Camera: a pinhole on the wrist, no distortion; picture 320 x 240 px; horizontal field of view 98.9 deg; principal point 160.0 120.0 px. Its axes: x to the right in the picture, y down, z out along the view. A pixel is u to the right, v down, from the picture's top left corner.
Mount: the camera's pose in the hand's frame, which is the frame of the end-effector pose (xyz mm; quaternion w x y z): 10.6 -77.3 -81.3 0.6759 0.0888 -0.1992 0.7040
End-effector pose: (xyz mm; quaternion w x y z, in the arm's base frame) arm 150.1 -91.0 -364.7 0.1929 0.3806 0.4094 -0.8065
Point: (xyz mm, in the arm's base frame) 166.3 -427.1 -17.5
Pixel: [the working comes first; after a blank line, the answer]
In the camera's frame: 306.4 208.2 428.8

258 186
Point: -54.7 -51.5 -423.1
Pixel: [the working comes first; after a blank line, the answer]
In the camera's frame: -3.9 -181.7 103.1

outside the picture
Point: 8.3 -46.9 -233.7
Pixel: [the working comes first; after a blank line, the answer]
In the camera's frame: -31.2 -3.6 189.2

137 117
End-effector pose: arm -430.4 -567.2 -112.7 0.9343 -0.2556 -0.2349 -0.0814
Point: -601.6 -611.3 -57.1
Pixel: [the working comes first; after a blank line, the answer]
In the camera's frame: 47.1 103.9 184.4

195 197
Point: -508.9 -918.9 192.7
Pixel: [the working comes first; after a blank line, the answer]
In the camera's frame: -288.9 -101.1 288.0

23 72
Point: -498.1 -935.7 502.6
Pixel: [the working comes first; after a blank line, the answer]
In the camera's frame: -347.7 -292.6 525.3

69 44
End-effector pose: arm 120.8 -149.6 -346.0 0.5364 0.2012 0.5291 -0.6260
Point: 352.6 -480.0 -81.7
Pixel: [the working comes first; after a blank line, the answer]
In the camera's frame: 333.3 65.9 462.8

259 139
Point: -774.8 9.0 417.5
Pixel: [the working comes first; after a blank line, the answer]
In the camera's frame: -945.6 414.0 411.9

outside the picture
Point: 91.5 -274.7 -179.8
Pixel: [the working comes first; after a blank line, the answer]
In the camera's frame: 64.4 39.8 246.0

196 142
